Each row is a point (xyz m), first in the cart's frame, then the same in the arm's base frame.
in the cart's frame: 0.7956 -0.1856 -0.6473
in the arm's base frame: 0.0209 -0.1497 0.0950
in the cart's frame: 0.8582 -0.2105 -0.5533
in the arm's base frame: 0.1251 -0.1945 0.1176
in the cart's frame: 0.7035 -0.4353 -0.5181
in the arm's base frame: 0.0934 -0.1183 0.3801
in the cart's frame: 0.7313 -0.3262 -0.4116
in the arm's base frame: 0.2144 -0.0845 0.2894
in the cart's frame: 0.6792 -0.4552 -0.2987
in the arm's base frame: 0.2948 -0.0539 0.4465
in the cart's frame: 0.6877 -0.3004 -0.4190
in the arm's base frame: 0.1983 -0.0376 0.2764
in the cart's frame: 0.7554 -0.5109 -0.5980
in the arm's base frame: 0.0228 -0.2084 0.4212
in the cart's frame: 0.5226 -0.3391 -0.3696
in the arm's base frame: 0.1972 0.1123 0.3698
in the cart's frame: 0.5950 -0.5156 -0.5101
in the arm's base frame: 0.0634 -0.0432 0.4885
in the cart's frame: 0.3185 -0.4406 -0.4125
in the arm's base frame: 0.0905 0.2570 0.5164
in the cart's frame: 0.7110 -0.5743 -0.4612
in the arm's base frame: 0.1351 -0.1581 0.5190
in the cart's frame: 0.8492 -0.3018 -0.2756
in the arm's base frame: 0.3789 -0.1547 0.2575
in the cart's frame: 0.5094 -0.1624 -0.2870
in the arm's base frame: 0.2915 0.2006 0.2231
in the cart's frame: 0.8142 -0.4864 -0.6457
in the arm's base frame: -0.0045 -0.2650 0.3723
